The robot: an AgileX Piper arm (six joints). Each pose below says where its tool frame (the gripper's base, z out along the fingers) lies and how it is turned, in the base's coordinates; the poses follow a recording.
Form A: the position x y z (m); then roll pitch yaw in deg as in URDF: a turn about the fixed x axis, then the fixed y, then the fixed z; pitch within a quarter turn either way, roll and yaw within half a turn.
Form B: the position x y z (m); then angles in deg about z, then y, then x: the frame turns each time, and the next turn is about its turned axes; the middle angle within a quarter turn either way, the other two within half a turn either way. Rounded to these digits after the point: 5 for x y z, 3 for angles.
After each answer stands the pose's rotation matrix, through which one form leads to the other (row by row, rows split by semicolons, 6 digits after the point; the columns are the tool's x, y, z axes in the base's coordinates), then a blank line. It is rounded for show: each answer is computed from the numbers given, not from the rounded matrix.
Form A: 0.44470 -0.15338 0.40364 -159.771 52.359 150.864
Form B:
0.44470 -0.15338 0.40364 150.864 52.359 -159.771
-0.533436 0.696009 0.480643; 0.297346 0.686280 -0.663781; -0.791853 -0.211168 -0.573042

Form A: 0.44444 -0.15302 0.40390 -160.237 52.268 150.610
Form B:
0.44444 -0.15302 0.40390 150.610 52.268 -160.237
-0.533208 0.694850 0.482569; 0.300325 0.688742 -0.659878; -0.790882 -0.206925 -0.575923

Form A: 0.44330 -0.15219 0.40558 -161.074 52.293 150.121
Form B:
0.44330 -0.15219 0.40558 150.121 52.293 -161.074
-0.530326 0.693736 0.487323; 0.304693 0.692370 -0.654054; -0.791149 -0.198378 -0.578558

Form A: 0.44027 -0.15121 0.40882 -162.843 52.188 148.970
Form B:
0.44027 -0.15121 0.40882 148.970 52.188 -162.843
-0.525340 0.692248 0.494783; 0.316031 0.698631 -0.641903; -0.790027 -0.180851 -0.585791

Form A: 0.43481 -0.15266 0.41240 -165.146 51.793 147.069
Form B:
0.43481 -0.15266 0.41240 147.069 51.793 -165.146
-0.519127 0.694536 0.498124; 0.336237 0.701769 -0.628065; -0.785781 -0.158558 -0.597835

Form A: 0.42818 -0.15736 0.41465 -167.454 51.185 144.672
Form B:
0.42818 -0.15736 0.41465 144.672 51.185 -167.454
-0.511384 0.702536 0.494903; 0.362456 0.698501 -0.617027; -0.779174 -0.136157 -0.611841

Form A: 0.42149 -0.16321 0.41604 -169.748 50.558 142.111
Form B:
0.42149 -0.16321 0.41604 142.111 50.558 -169.748
-0.501377 0.712802 0.490443; 0.390157 0.692191 -0.607164; -0.772268 -0.113069 -0.625154

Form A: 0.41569 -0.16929 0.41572 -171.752 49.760 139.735
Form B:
0.41569 -0.16929 0.41572 139.735 49.760 -171.752
-0.492932 0.723200 0.483735; 0.417519 0.684393 -0.597733; -0.763345 -0.092673 -0.639309

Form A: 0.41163 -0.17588 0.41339 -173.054 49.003 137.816
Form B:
0.41163 -0.17588 0.41339 137.816 49.003 -173.054
-0.486105 0.734219 0.473946; 0.440526 0.674262 -0.592712; -0.754744 -0.079335 -0.651205

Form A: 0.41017 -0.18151 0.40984 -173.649 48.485 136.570
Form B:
0.41017 -0.18151 0.40984 136.570 48.485 -173.649
-0.481347 0.743401 0.464393; 0.455665 0.664815 -0.591938; -0.748782 -0.073320 -0.658748

